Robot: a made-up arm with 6 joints.
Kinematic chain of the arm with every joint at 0, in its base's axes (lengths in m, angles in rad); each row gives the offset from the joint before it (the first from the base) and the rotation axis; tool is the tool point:
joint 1: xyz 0 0 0.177 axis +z
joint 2: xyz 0 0.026 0 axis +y
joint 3: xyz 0 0 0.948 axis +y
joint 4: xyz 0 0 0.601 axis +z
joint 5: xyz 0 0 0 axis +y
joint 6: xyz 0 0 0.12 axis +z
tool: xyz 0 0 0
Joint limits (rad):
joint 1: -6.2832..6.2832
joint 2: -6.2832..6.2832
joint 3: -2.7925..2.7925
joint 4: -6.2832..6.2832
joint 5: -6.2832..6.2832
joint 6: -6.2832..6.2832
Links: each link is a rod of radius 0.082 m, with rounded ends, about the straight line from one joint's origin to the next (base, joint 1, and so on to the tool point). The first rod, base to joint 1, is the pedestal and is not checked.
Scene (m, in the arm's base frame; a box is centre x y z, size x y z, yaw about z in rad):
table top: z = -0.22
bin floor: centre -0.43 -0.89 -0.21 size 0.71 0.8 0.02 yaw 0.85
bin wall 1: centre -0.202 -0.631 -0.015 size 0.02 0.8 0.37 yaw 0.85
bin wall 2: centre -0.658 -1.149 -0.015 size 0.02 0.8 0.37 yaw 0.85
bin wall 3: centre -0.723 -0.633 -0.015 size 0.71 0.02 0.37 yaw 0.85
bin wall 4: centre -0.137 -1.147 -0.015 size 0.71 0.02 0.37 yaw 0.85
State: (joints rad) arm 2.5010 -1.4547 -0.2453 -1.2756 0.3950 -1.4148
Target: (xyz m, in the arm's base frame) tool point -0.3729 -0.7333 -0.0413
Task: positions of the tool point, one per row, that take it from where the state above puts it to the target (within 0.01 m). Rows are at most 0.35 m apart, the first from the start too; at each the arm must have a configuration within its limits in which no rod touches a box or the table.
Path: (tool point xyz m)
1: 1.0865 -1.1887 0.2539
2: 0.7927 -1.3230 0.2969
3: 0.4808 -1.3638 0.3358
4: 0.1819 -1.3109 0.3699
5: -0.0749 -1.1744 0.3977
6: -0.2654 -0.9733 0.4187
7: -0.3729 -0.7333 0.4320
8: -0.3877 -0.7632 0.1946
9: -0.3729 -0.7333 -0.0413

